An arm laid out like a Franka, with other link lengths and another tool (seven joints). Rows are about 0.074 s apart.
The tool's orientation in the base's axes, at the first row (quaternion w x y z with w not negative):
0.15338 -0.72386 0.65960 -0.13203
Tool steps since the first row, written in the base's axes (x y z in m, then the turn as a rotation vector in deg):
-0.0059 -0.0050 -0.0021 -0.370 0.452 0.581
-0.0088 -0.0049 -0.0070 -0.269 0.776 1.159
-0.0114 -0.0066 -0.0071 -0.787 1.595 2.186
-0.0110 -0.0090 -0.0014 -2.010 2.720 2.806
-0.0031 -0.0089 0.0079 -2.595 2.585 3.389
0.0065 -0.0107 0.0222 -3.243 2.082 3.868
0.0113 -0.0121 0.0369 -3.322 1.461 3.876
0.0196 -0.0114 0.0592 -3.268 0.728 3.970
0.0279 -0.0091 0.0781 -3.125 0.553 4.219
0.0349 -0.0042 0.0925 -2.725 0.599 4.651
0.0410 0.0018 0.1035 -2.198 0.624 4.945
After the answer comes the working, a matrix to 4 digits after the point.
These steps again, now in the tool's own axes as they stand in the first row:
0.0044 0.0066 -0.0006 -0.492 0.071 -0.657
0.0041 0.0112 0.0027 -0.811 -0.278 -1.133
0.0056 0.0138 0.0017 -1.687 -0.279 -2.240
0.0079 0.0114 -0.0035 -2.930 0.501 -3.237
0.0085 0.0004 -0.0089 -2.858 0.816 -4.009
0.0110 -0.0139 -0.0183 -2.424 1.260 -4.728
0.0127 -0.0240 -0.0300 -1.813 1.381 -4.796
0.0125 -0.0404 -0.0472 -1.080 1.355 -4.896
0.0108 -0.0557 -0.0612 -0.895 1.140 -5.077
0.0065 -0.0682 -0.0714 -0.907 0.599 -5.314
0.0009 -0.0786 -0.0788 -0.885 -0.001 -5.375

The tool's axes in the first row as the columns of a matrix, in the base's axes (rounded; the answer above uses it unrounded):
0.0950 -0.9144 0.3935
-0.9954 -0.0828 0.0479
-0.0112 -0.3962 -0.9181

